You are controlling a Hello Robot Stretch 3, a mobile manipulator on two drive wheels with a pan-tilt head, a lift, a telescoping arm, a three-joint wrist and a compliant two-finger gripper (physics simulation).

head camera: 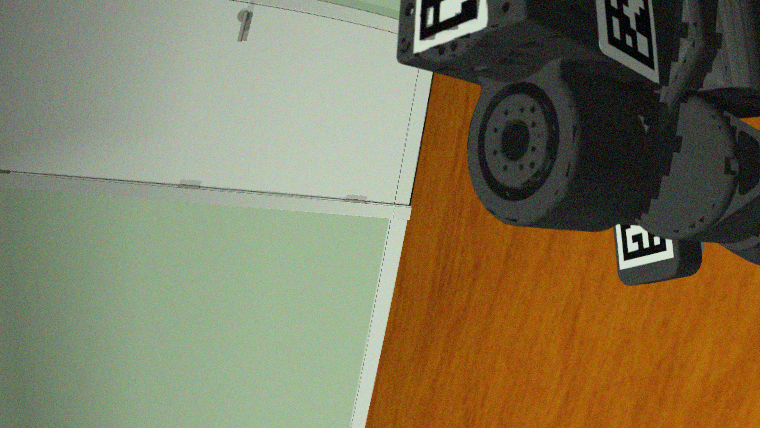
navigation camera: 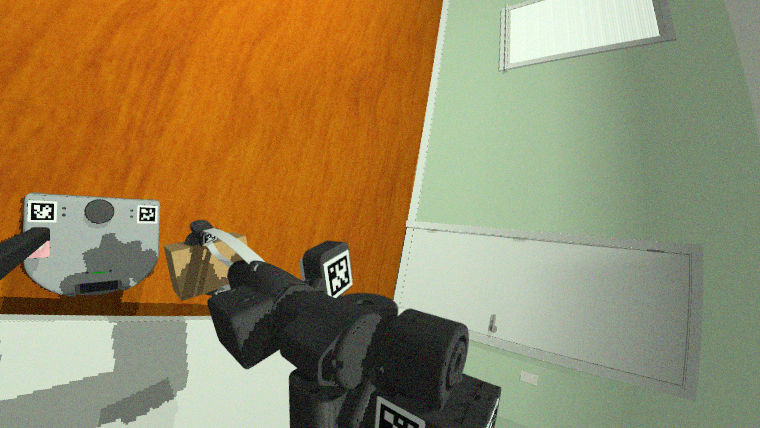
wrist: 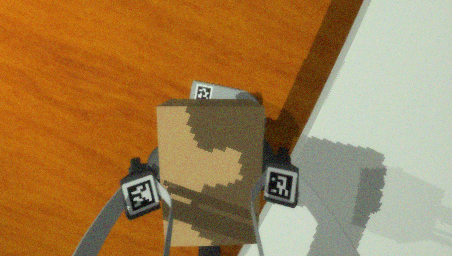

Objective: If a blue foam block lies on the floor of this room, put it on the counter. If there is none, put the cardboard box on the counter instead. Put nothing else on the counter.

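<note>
The cardboard box [navigation camera: 183, 265] [wrist: 210, 165] is a tan block with shadows across it. My gripper [navigation camera: 211, 260] [wrist: 210, 158] is shut on it, with one fingertip on each side, and holds it up. In the navigation view the box shows against the floor, beside the edge of the white counter [navigation camera: 239, 366] [wrist: 410, 65]. In the wrist view the counter is at the right, and the box's right side is close to its edge in the picture. In the head view the fingers and the box do not show. No blue foam block shows in these views.
My base [navigation camera: 69, 244] [wrist: 227, 92] stands on the orange wood floor [head camera: 505, 329] [navigation camera: 239, 106]. My dark wrist joints [head camera: 515, 140] fill the head view's upper right. A white door [head camera: 265, 106] [navigation camera: 585, 297] and a window [navigation camera: 585, 31] are in the green wall [head camera: 212, 319] [navigation camera: 558, 148].
</note>
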